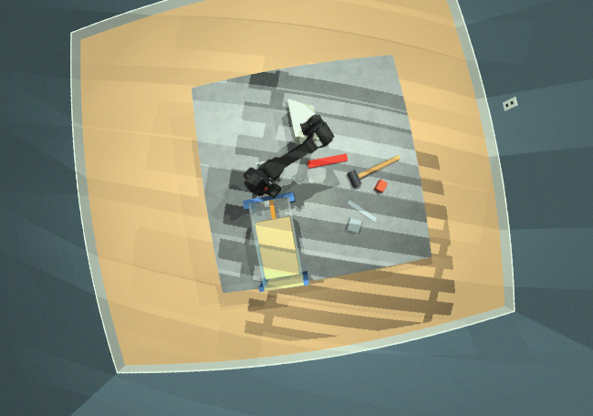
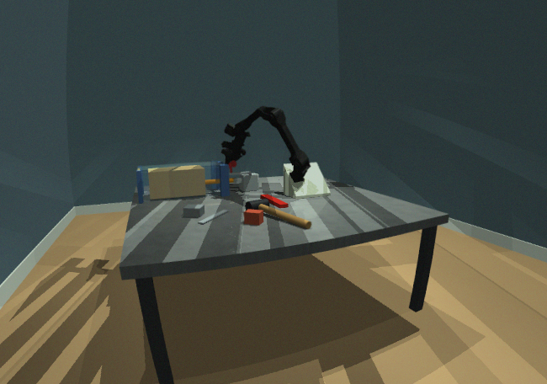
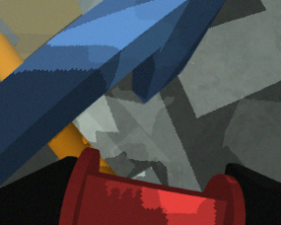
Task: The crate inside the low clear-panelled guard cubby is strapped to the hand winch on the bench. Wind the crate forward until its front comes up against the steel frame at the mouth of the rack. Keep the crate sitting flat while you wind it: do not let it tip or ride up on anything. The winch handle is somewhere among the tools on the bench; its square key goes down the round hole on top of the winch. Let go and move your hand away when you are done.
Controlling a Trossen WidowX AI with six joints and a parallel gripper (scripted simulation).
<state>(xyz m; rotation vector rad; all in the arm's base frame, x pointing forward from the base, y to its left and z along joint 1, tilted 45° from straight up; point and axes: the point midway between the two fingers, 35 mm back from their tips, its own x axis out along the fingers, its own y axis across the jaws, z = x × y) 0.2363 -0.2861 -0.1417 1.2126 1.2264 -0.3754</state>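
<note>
Now: gripper tip 10 mm to the right of the red spool-shaped handle grip, 10 mm past it and 10 mm above it. Round my gripper tip: clear-panelled cubby (300 mm ahead, 30 mm below); then winch handle (50 mm behind, 40 mm below, 30 mm to the left); then grey winch (120 mm behind, 110 mm below, 40 mm to the left).
</note>
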